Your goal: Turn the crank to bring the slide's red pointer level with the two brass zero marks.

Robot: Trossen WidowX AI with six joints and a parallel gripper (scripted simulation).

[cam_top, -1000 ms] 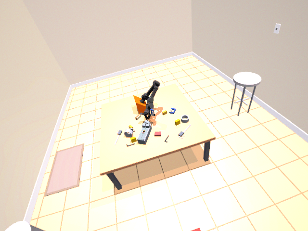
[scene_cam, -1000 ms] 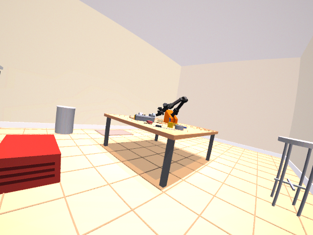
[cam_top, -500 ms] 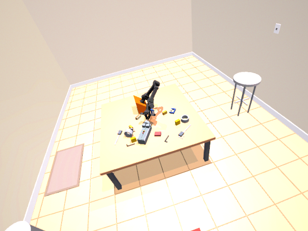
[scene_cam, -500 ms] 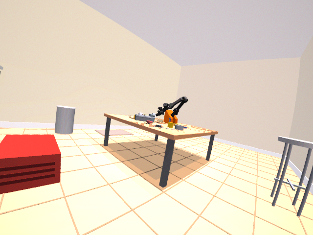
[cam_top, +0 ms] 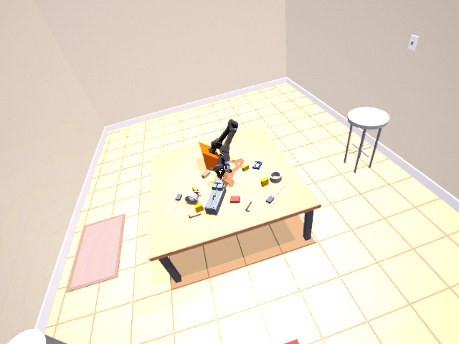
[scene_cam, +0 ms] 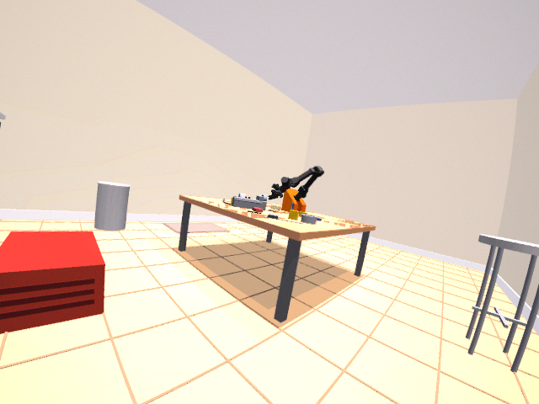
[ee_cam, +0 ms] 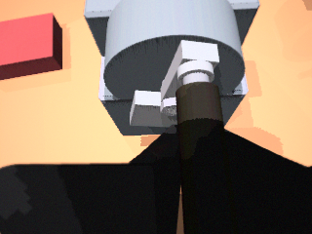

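The dark crank handle lies 1 cm behind my gripper tip, 1 cm to the left of it and 3 cm above it. From my gripper tip the other things lie so: red pointer 17 cm ahead, 9 cm to the right, 1 cm below; red block 19 cm ahead, 7 cm to the left, 8 cm below.
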